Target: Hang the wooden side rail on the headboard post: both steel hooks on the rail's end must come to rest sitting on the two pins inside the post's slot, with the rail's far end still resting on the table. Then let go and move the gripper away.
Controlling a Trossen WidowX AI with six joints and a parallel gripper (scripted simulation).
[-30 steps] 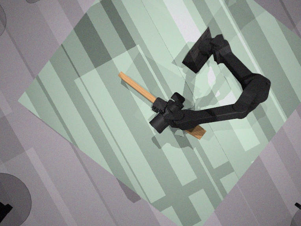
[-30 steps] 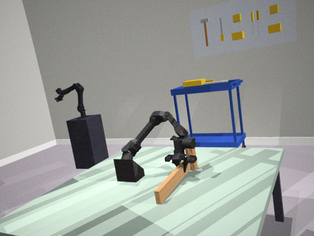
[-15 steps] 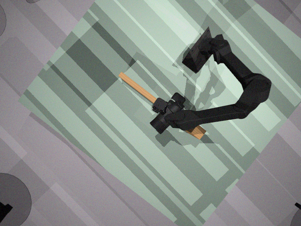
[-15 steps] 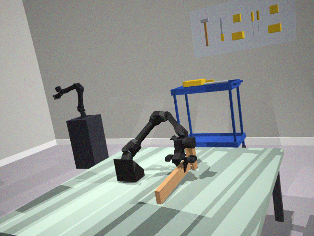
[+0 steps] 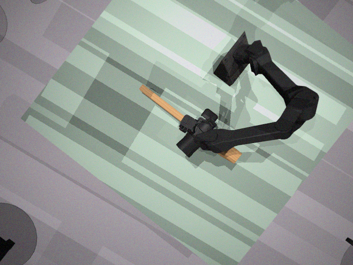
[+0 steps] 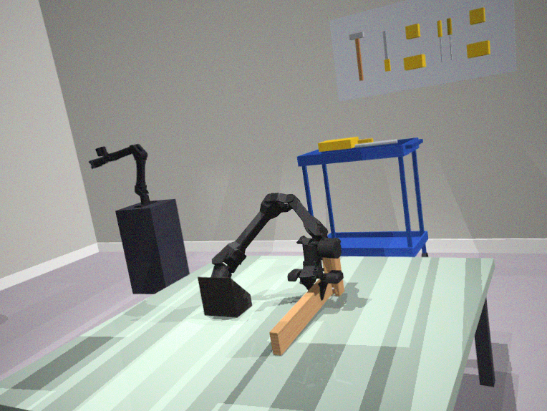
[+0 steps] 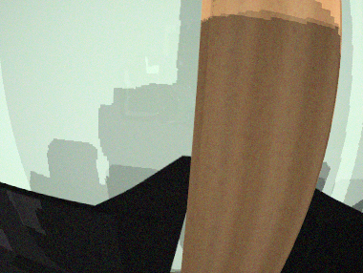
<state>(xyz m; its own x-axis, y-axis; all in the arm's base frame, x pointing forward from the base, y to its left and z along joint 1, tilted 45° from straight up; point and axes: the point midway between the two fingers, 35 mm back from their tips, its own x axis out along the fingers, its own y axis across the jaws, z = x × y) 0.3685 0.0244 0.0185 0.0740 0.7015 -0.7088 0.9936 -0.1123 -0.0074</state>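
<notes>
The headboard post lies 15 cm to the left of my gripper tip, 4 cm above it and 1 cm ahead of it.
</notes>
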